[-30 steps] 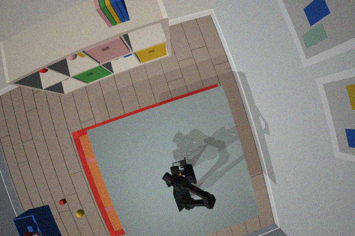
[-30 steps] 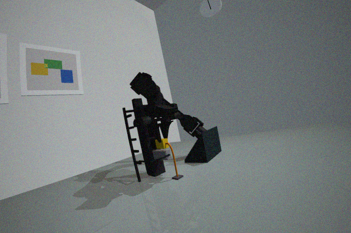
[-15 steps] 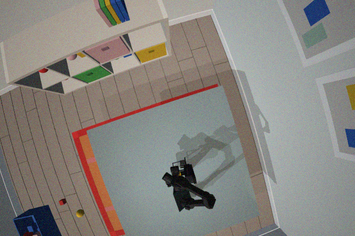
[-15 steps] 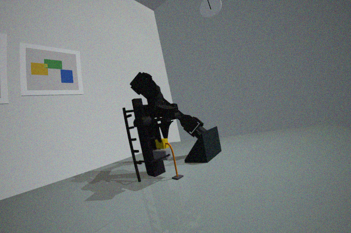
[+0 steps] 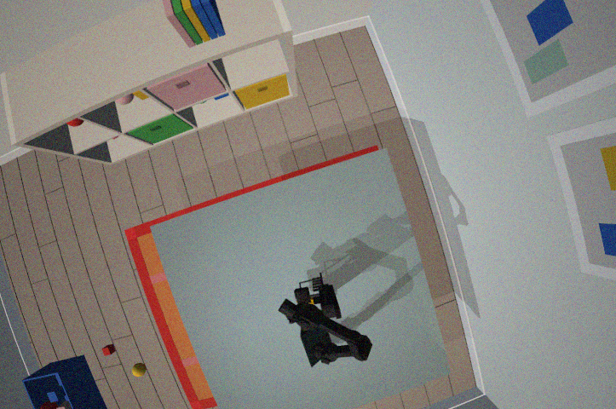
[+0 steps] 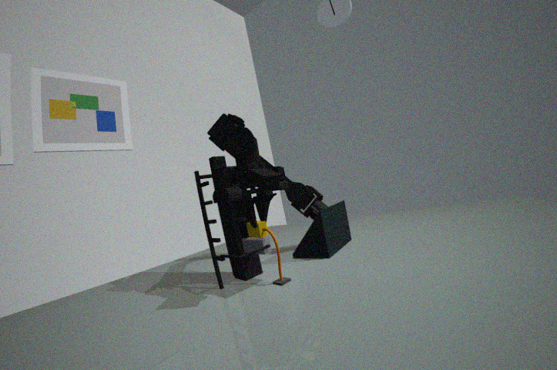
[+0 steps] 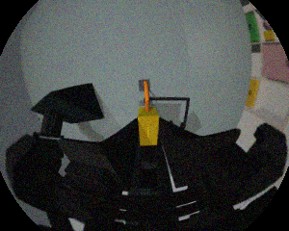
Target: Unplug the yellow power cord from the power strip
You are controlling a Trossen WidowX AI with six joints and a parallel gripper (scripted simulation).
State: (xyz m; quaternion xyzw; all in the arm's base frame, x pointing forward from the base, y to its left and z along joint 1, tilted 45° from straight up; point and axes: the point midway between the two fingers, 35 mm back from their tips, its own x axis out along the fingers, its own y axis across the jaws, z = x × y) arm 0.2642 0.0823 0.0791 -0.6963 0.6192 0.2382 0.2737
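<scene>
Now: the yellow plug 3 cm to the right of my gripper tip. Also, from my gripper tip: small dark pad 13 cm below, 4 cm to the left.
</scene>
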